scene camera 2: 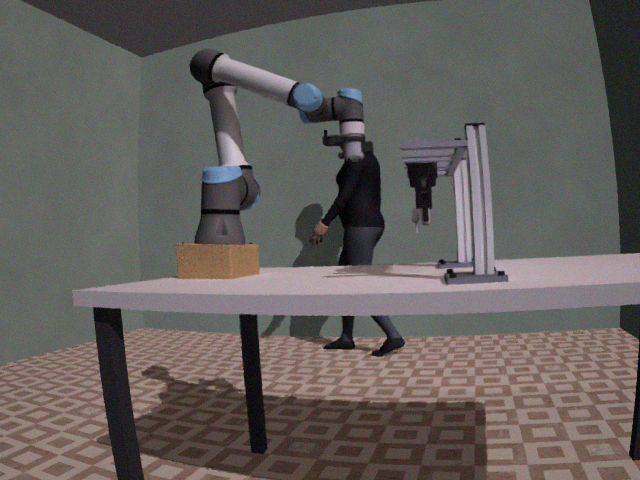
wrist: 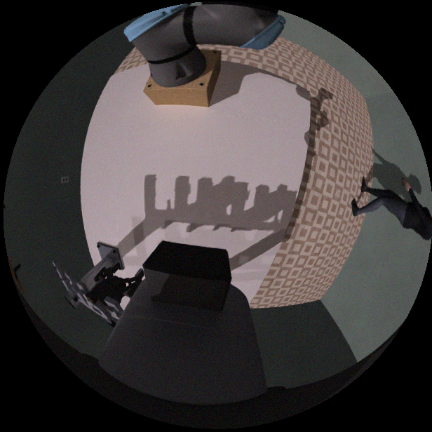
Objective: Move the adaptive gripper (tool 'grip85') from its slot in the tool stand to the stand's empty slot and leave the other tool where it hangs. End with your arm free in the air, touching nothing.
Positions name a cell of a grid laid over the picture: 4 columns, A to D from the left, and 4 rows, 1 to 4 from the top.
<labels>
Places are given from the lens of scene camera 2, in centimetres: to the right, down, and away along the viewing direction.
adaptive gripper (scene camera 2: C2): 25, -16, 115
tool stand (scene camera 2: C2): 33, -20, 121
</labels>
